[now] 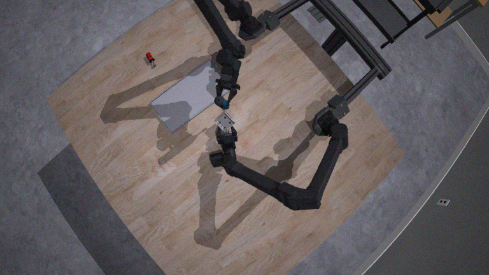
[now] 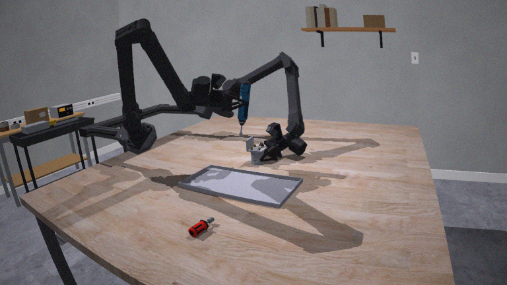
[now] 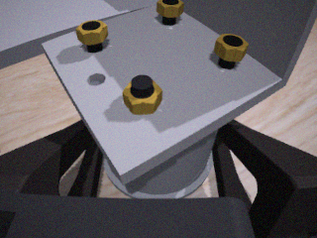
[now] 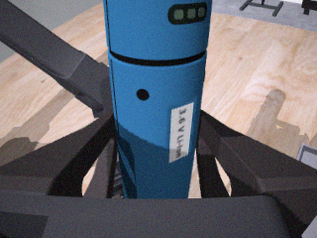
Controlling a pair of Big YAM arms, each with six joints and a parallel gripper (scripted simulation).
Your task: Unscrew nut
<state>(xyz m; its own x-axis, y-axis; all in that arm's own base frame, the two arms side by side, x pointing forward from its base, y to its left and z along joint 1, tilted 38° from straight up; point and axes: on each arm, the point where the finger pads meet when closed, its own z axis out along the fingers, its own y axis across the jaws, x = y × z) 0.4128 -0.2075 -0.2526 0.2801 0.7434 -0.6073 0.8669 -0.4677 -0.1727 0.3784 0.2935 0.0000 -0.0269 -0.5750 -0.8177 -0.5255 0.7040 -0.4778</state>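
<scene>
Right now my left hand is 1 cm below the joint module. From my left hand the other things lie so: driver tip: 5 cm behind, 5 cm to the right, 12 cm above; grey bracket plate: 5 cm above; nut: 1 cm ahead, 2 cm to the left, 5 cm above.
</scene>
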